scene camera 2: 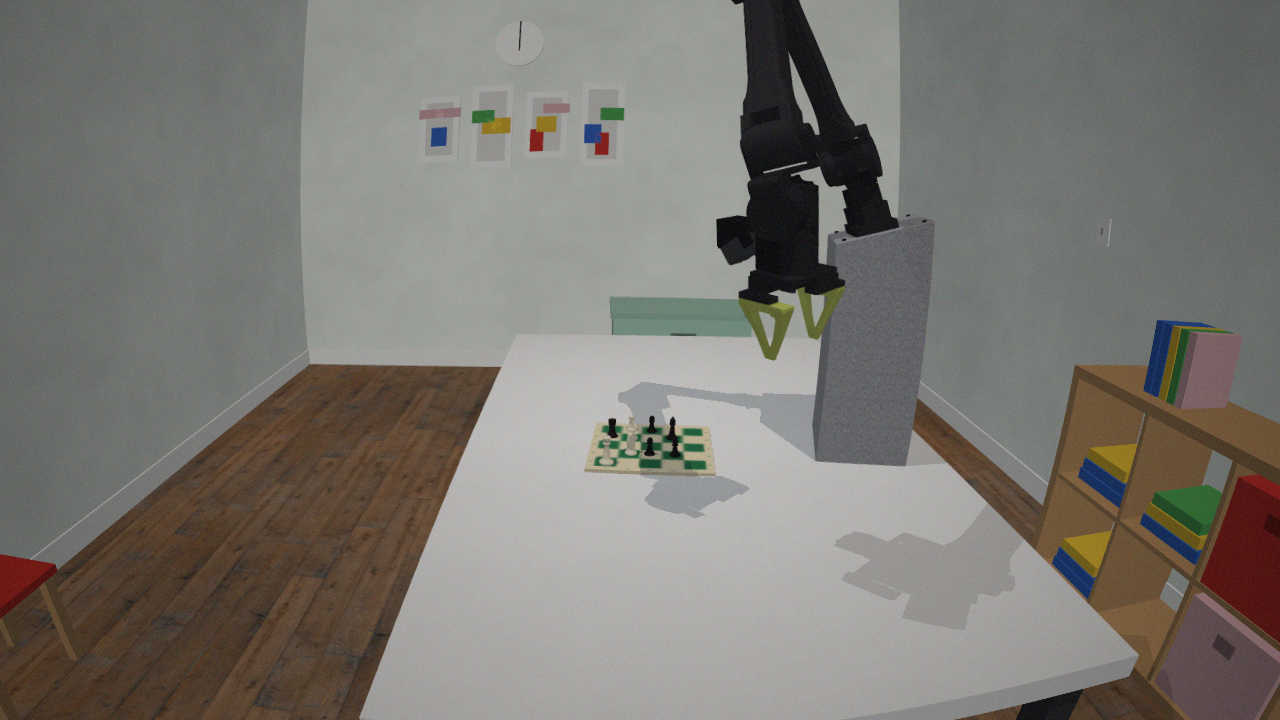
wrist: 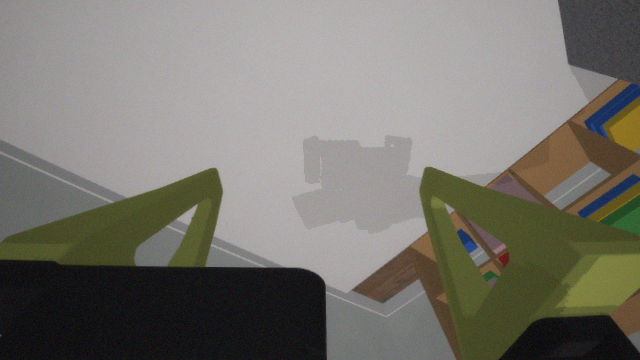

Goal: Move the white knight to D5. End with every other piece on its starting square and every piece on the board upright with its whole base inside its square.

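Frame: origin at the arm's base, x left, y ahead, z down, level; centimetres.
Where they show: gripper, fingertip midpoint: (scene camera 2: 793,348) (wrist: 320,179); arm's base, link origin: (scene camera 2: 871,229).
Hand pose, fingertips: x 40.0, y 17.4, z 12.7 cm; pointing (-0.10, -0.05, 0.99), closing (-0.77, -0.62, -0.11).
Things, the pixels of their top centre, and the offset from my fingertips. "spot": a spot on its surface instead. Level surfaces: height alone.
- cream chessboard, surface spot: (scene camera 2: 709,454) spot: dz +28.5, dx -31.8, dy +10.1 cm
- taller white shape, top centre: (scene camera 2: 631,432) dz +24.5, dx -30.0, dy +23.7 cm
- rook, top centre: (scene camera 2: 612,419) dz +25.1, dx -37.1, dy +28.4 cm
- table, surface height: dz +29.0 cm
The small green and cream chessboard (scene camera 2: 709,454) lies on the white table in the scene view. White pieces stand upright toward its left side, one at the front left (scene camera 2: 605,452) and a taller white shape (scene camera 2: 631,441) beside it; which is the knight is too small to tell. Several black pieces stand around them, among them a rook (scene camera 2: 612,428), a piece at the back (scene camera 2: 651,424) and one toward the front (scene camera 2: 649,446). My gripper (scene camera 2: 793,348) (wrist: 320,179) is open and empty, high above the table, right of and beyond the board. The board does not show in the wrist view.
A tall grey block (scene camera 2: 872,349) under the arm's base stands on the table (scene camera 2: 716,591) (wrist: 260,75), right of the board. A wooden shelf unit (scene camera 2: 1076,429) with books and boxes stands beyond the table's right side. A red chair (scene camera 2: 25,575) is at the far left.
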